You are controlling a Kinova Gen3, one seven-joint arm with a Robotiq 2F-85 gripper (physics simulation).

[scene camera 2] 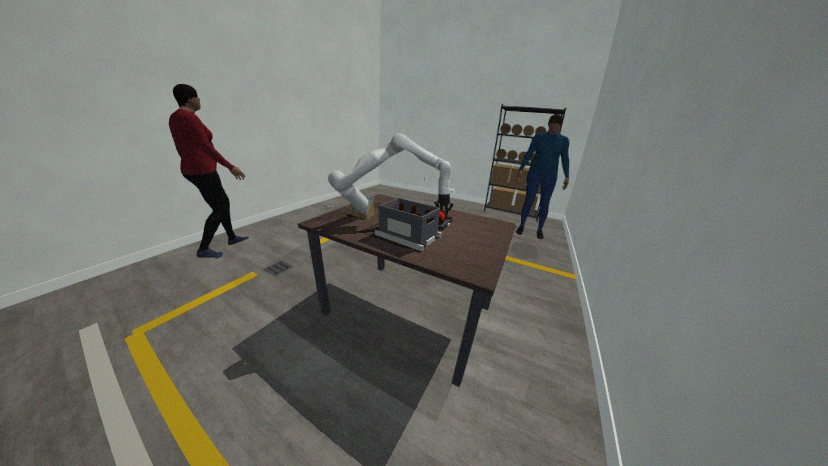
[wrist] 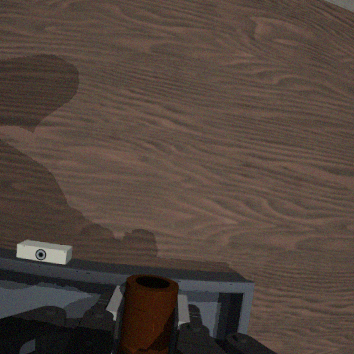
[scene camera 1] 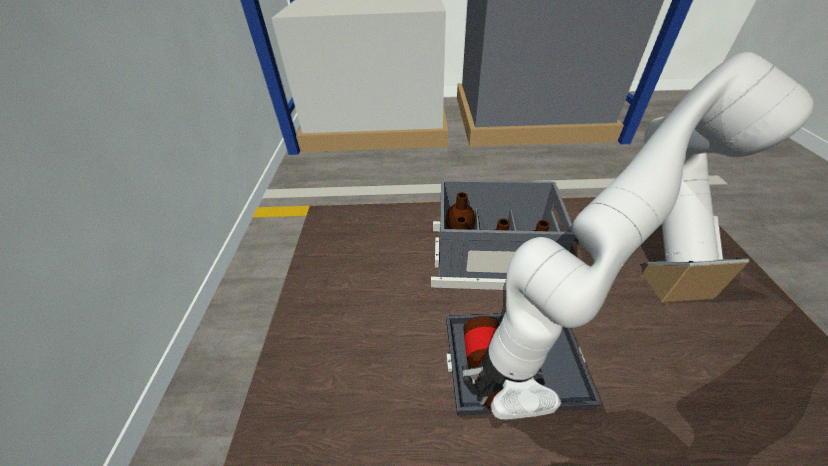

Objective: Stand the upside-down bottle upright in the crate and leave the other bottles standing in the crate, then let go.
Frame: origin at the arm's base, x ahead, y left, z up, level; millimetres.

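Seen in the pictures: gripper, fingertip midpoint: (wrist: 149,305) (scene camera 1: 489,399); arm's base at its link origin: (scene camera 2: 362,204) (scene camera 1: 691,260).
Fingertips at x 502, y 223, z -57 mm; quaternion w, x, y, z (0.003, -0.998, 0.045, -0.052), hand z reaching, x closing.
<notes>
Offsets run from my fingertips to a thing's top centre. "*": to the spot under its first point. Level surfaces: height alone.
A brown bottle with a red label @[57 mm right, 7 mm back, 55 mm up] (scene camera 1: 479,341) (scene camera 2: 442,216) lies on its side in the shallow grey tray @[* 12 mm left, 60 mm ahead, 12 mm down] (scene camera 1: 457,412) (wrist: 210,285), its neck toward the near edge. My gripper (scene camera 1: 487,392) (scene camera 2: 444,206) (wrist: 149,305) points down over the tray and is shut on this bottle's neck, with one finger pad on each side of it in the wrist view. The grey crate @[355 mm right, 99 mm back, 151 mm up] (scene camera 1: 453,254) (scene camera 2: 421,229) stands behind the tray. Several brown bottles stand in it; one @[415 mm right, 20 mm back, 139 mm up] (scene camera 1: 461,214) at the left shows its shoulder, others show necks @[310 mm right, 91 mm back, 139 mm up] (scene camera 1: 502,224) @[295 mm right, 174 mm back, 139 mm up] (scene camera 1: 542,225). The crate's front wall hides their lower parts.
White blocks (scene camera 1: 472,282) (scene camera 1: 436,252) edge the crate on the brown table @[24 mm down] (scene camera 1: 347,347) (scene camera 2: 463,254). A small white block @[* 25 mm left, 62 mm back, 8 mm down] (wrist: 44,252) sits at the tray's near edge. The arm's base stands on a wooden block (scene camera 1: 695,282) at the right. Two people (scene camera 2: 194,144) (scene camera 2: 547,156) stand beyond the table.
</notes>
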